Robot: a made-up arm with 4 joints.
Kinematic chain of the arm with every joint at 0, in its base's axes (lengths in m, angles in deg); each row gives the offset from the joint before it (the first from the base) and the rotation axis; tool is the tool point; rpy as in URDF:
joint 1: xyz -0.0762 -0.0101 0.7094 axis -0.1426 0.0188 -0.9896
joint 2: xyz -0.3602 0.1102 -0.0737 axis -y
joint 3: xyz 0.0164 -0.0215 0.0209 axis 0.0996 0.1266 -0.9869
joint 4: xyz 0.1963 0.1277 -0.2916 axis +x
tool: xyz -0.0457 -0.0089 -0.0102 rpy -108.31 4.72 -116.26
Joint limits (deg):
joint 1: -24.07..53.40
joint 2: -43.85..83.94
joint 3: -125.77..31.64
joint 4: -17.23..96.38
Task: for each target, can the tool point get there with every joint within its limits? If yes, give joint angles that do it. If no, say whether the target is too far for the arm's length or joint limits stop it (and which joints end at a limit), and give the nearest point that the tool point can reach.
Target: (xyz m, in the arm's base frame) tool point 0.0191 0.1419 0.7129
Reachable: yes | joints 42.89 73.28 16.86 26.55
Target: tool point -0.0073 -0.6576 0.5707
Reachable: no: joint limits stop it (at a limit: joint 1, joint 3) | nearest point 0.0131 0.0708 0.5711 | short by 0.729 m
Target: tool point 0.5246 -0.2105 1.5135
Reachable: no: too far | nearest point 0.0167 0.1320 0.7835 | short by 0.953 m
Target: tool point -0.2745 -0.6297 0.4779
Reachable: no: joint limits stop it (at a limit: joint 1, joint 2, joint 3, joint 4) | nearest point -0.5161 -0.0353 0.2985 | short by 0.666 m
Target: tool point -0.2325 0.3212 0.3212
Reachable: yes | joints 29.10 19.25 -94.59 8.65
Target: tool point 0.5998 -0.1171 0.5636
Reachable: no: joint limits stop it (at a limit: joint 1) | nearest point 0.0800 0.1487 0.5937 | short by 0.585 m
